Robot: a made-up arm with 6 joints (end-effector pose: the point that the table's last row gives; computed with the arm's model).
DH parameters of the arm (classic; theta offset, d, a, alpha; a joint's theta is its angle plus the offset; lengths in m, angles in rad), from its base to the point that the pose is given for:
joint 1: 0 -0.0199 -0.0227 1.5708
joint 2: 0 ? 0.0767 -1.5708
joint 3: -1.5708 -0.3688 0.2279 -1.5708
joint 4: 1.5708 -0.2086 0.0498 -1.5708
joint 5: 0 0.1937 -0.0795 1.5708
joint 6: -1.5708 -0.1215 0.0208 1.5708
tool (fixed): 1.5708 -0.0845 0 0
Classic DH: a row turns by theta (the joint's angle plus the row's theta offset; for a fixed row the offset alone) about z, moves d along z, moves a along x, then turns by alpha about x.
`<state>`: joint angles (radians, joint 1 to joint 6).
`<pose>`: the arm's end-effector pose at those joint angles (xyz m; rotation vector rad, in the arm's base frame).
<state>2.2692 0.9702 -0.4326 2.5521 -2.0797 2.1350</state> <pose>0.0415 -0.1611 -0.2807 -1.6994 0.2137 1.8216</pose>
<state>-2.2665 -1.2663 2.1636 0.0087 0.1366 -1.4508</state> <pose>0.2027 0.1097 -0.4512 -0.3881 -0.4489 -0.4180</pose>
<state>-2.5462 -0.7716 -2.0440 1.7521 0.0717 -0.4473</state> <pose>0.5130 -0.4682 -0.2016 0.6577 0.3453 1.8882</pose>
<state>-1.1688 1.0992 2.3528 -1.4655 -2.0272 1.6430</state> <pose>0.6806 -0.5780 0.1228 0.4589 -1.5640 -2.6724</pose>
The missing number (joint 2, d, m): -0.2803
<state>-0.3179 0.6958 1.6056 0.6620 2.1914 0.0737</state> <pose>0.3011 0.0498 -0.0580 -1.3390 1.8361 0.5823</pose>
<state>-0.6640 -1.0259 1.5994 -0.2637 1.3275 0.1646</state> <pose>-0.1871 0.1926 -0.3004 0.1307 1.5947 1.1403</pose>
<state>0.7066 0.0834 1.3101 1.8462 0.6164 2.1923</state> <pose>0.3413 0.2121 -0.1203 -0.6083 -2.5829 0.9937</pose>
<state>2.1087 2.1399 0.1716 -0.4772 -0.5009 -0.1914</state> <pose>-0.3560 0.4197 0.0919 1.8467 -1.7952 0.1910</pose>
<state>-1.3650 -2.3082 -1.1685 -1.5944 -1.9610 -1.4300</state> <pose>0.3114 0.1623 0.6011 -0.6824 0.2920 0.9049</pose>
